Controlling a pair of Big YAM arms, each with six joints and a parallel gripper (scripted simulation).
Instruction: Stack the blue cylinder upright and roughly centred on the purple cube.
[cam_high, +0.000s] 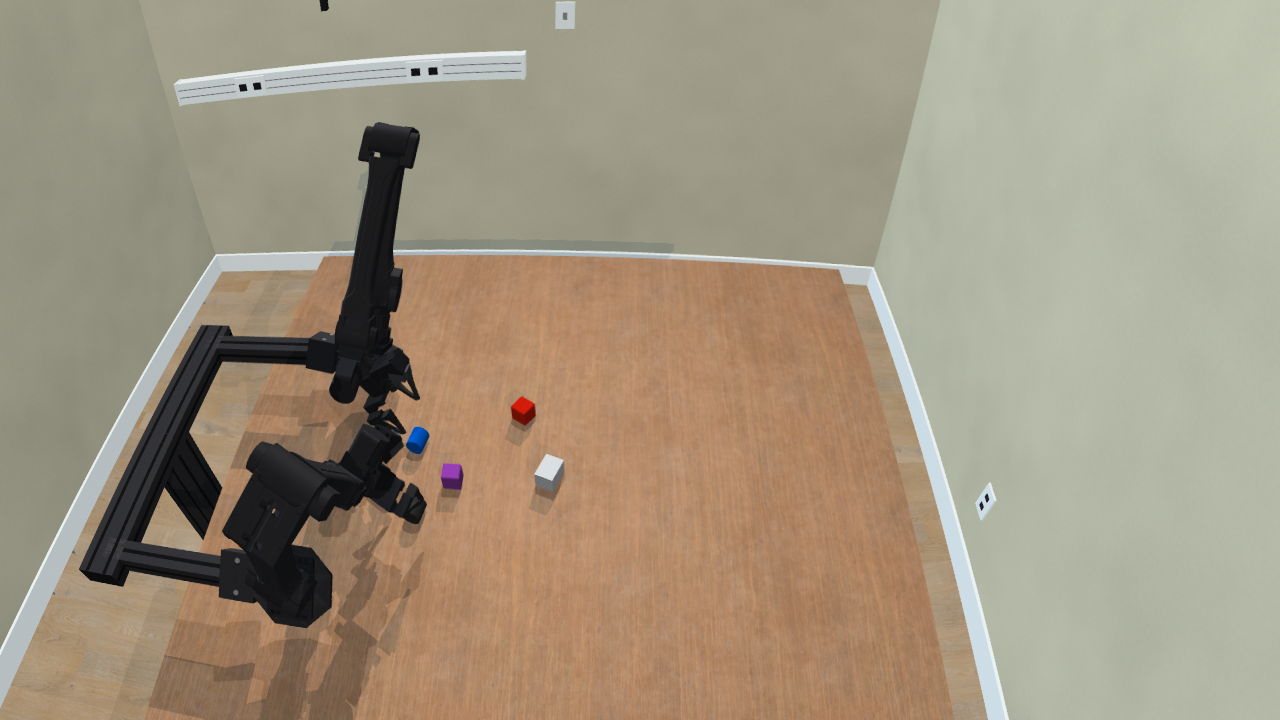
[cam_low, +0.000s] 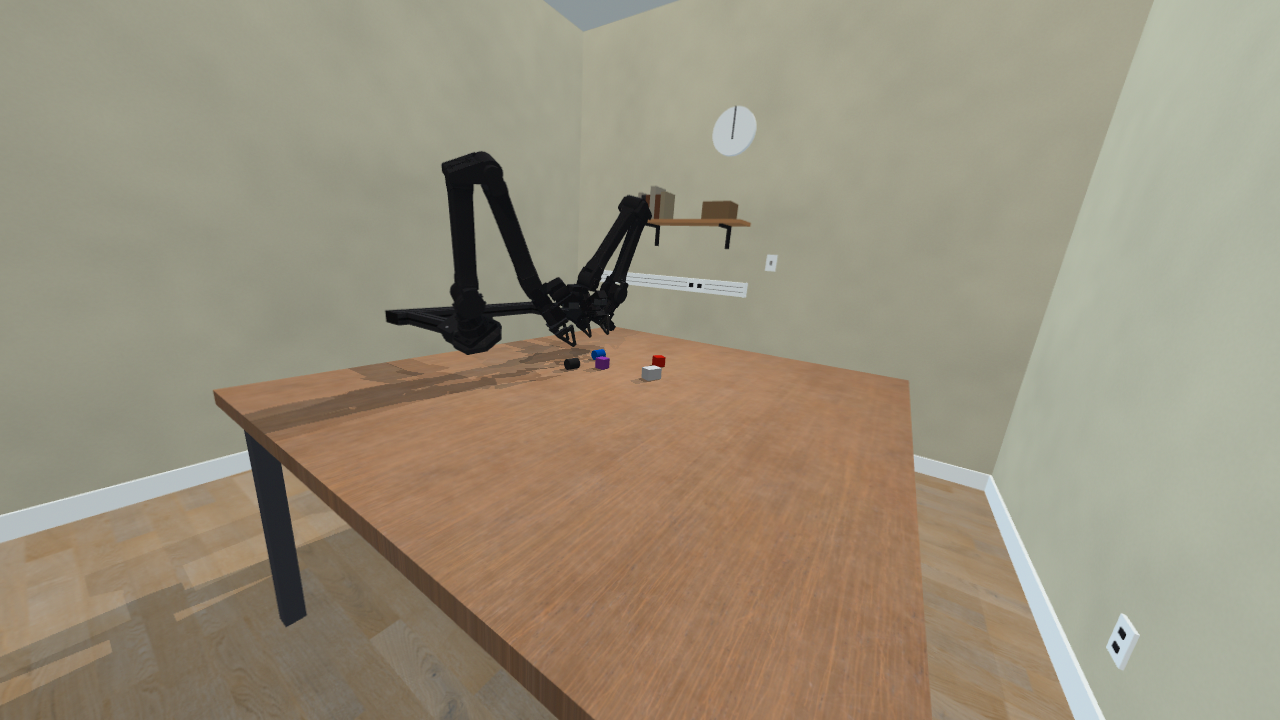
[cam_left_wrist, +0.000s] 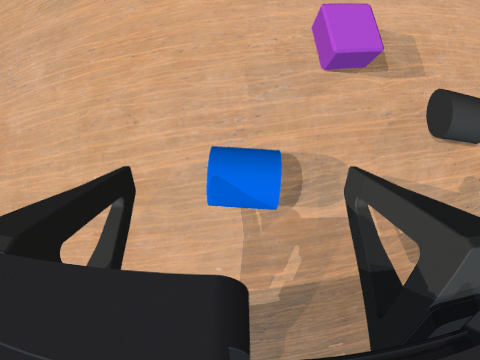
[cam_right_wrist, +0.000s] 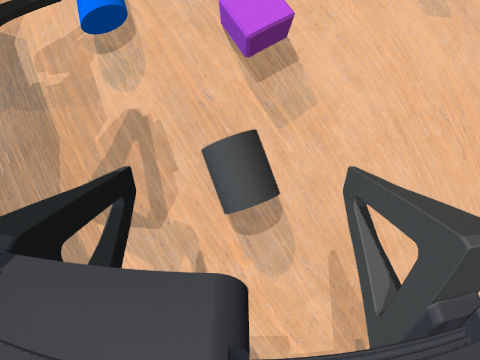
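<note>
The blue cylinder is 90 mm below my left hand. From my left hand the other things lie so: red cube 230 mm ahead, 100 mm to the left, 90 mm below; then purple cube 100 mm ahead, 90 mm to the right, 90 mm below; then black cylinder 30 mm ahead, 180 mm to the right, 90 mm below.
</note>
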